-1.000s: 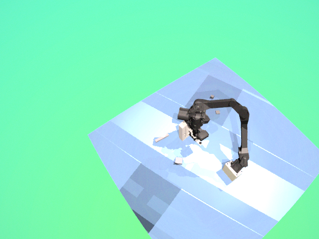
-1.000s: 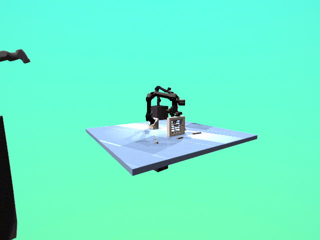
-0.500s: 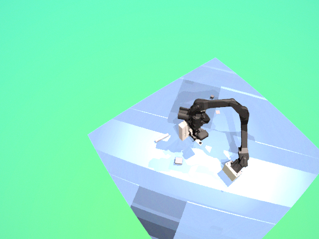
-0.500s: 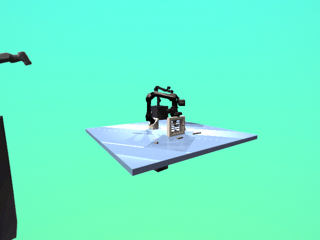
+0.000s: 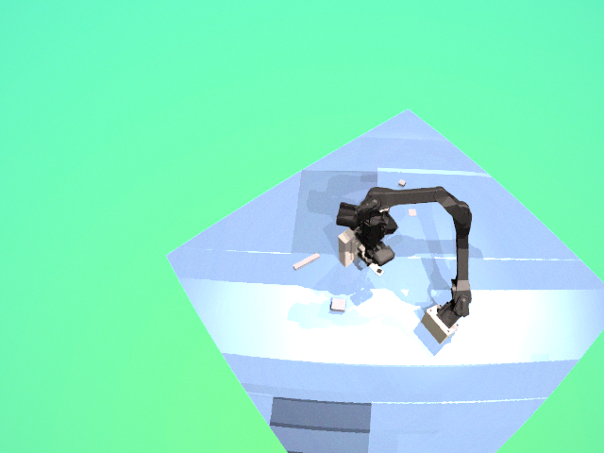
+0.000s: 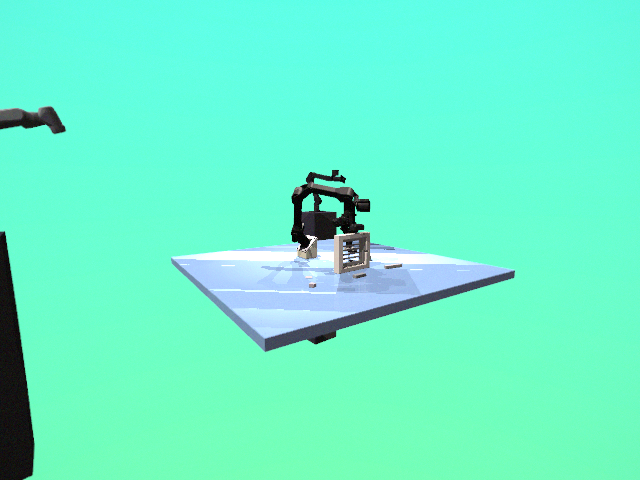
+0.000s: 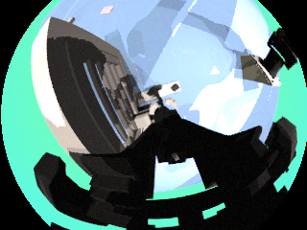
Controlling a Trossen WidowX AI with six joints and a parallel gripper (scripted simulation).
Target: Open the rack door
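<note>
Now: the dark upright handle 1 cm to the right of my gripper tip and 2 cm below it. From my gripper tip the other things lie so: grey bar (17 cm ahead, 15 cm to the left, 11 cm below).
</note>
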